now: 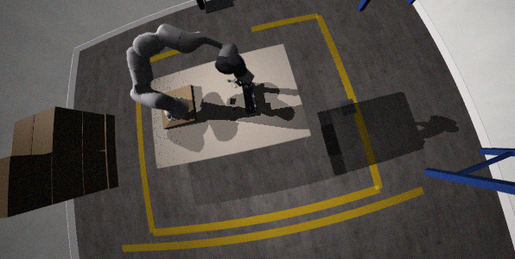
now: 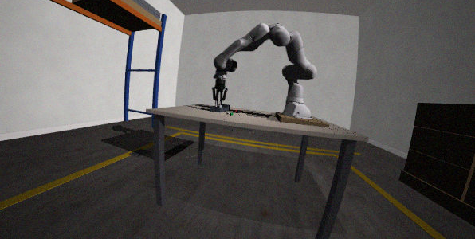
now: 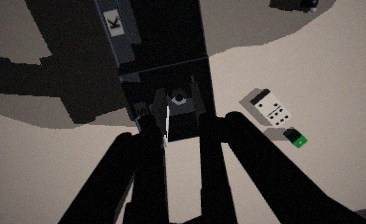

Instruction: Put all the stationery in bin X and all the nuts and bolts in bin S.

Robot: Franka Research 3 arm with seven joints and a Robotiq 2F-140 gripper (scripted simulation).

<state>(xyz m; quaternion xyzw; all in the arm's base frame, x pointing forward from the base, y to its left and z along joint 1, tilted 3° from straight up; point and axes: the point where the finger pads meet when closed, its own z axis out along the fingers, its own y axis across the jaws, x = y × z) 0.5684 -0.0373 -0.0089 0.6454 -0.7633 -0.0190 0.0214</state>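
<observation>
Now: the grey nut 40 mm below my hand. The rest, counted from my hand: black cylinder: 160 mm behind, 60 mm to the right, 40 mm below; then white domino: 100 mm behind, 70 mm to the left, 50 mm below; then bin: 80 mm to the right, 30 mm below, 10 mm behind.
</observation>
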